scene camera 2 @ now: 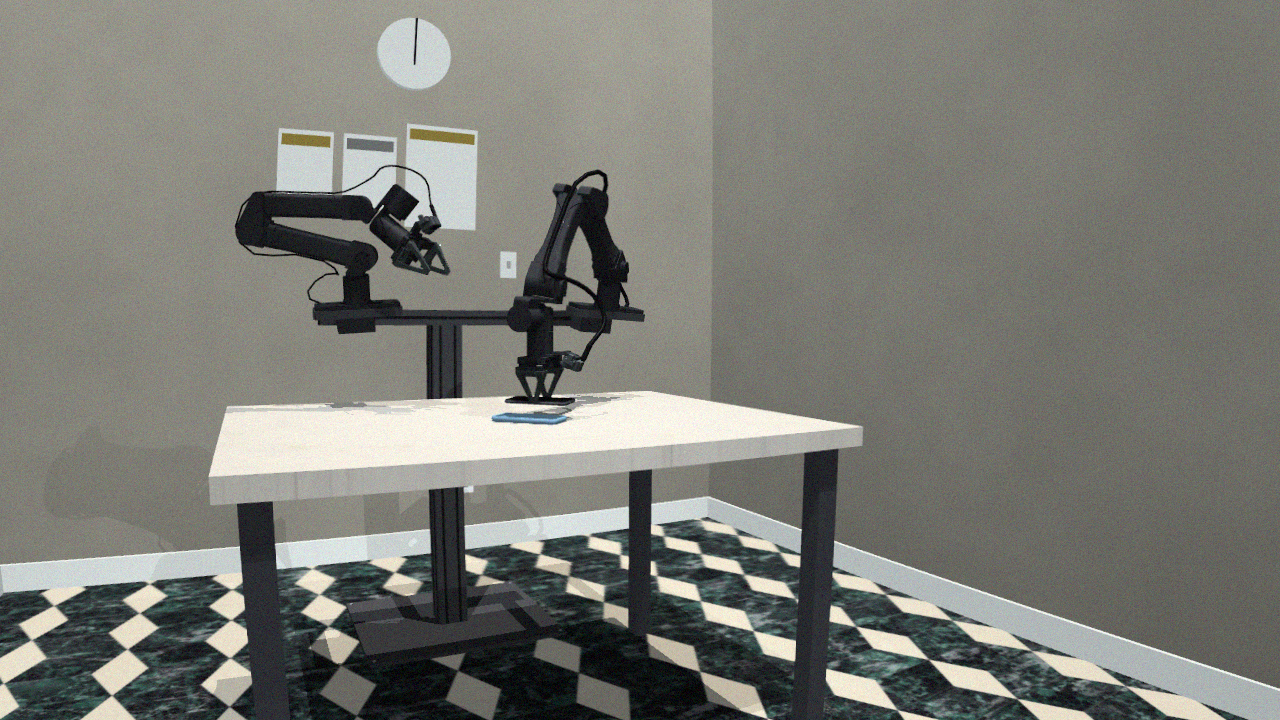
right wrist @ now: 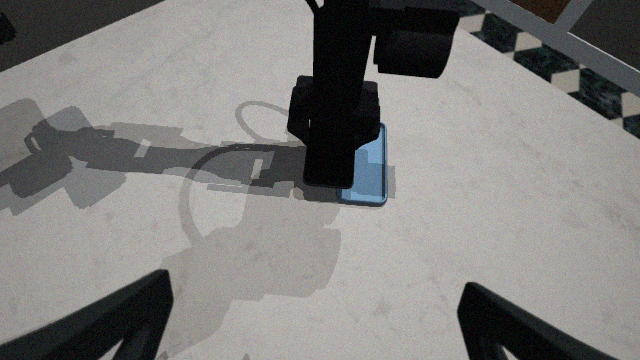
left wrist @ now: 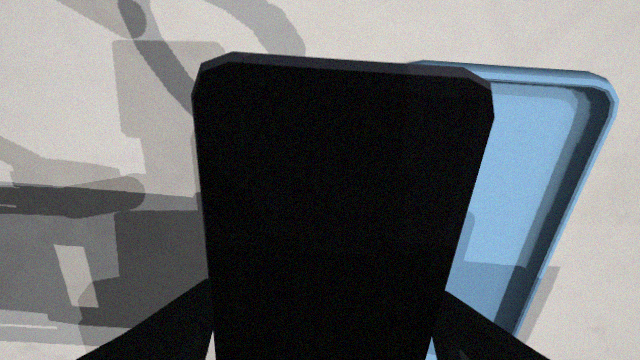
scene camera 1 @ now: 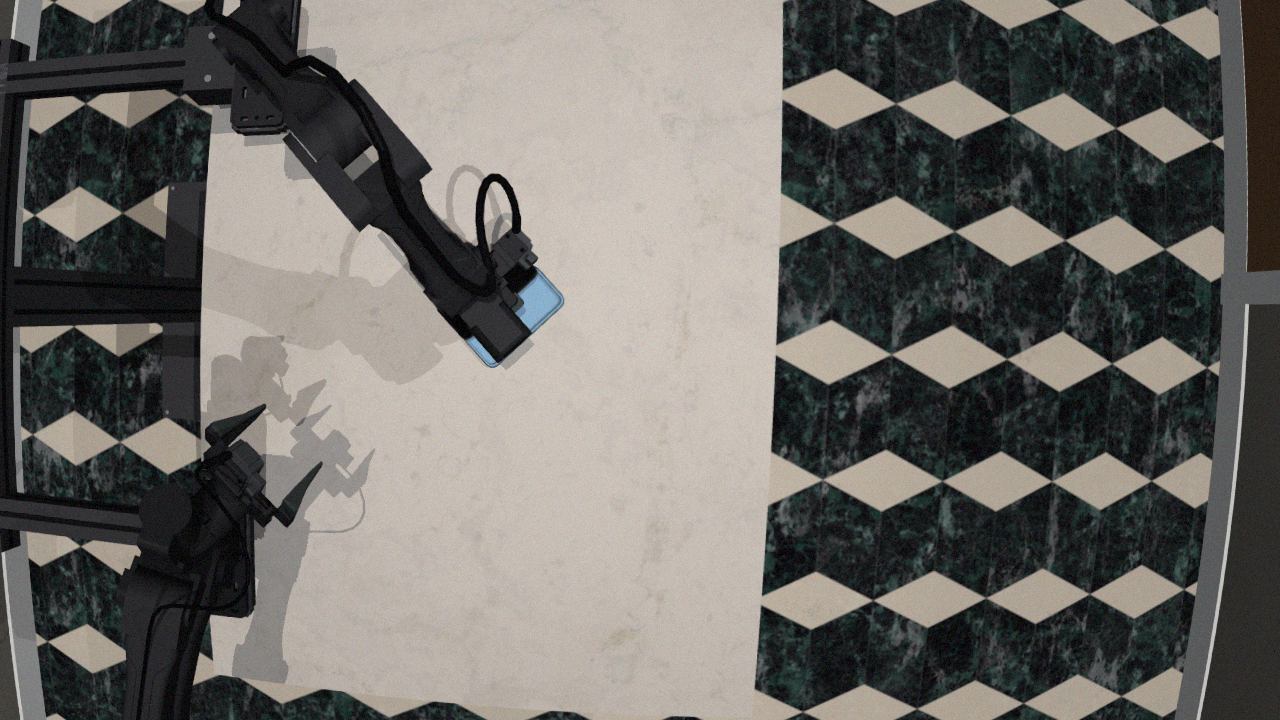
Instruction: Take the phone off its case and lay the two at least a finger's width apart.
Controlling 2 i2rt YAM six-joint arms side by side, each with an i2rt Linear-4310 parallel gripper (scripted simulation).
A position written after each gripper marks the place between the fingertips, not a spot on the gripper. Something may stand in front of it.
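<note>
A black phone [scene camera 1: 518, 278] is part of the robot's scene, visible also in the right wrist view [right wrist: 329, 162] and the left wrist view [left wrist: 334, 192]. The left gripper [scene camera 2: 540, 402] appears again in the right wrist view [right wrist: 331, 144] and in the left wrist view [left wrist: 325, 299], while the right gripper [scene camera 2: 439, 272] can be seen in the right wrist view [right wrist: 318, 291] too.
</note>
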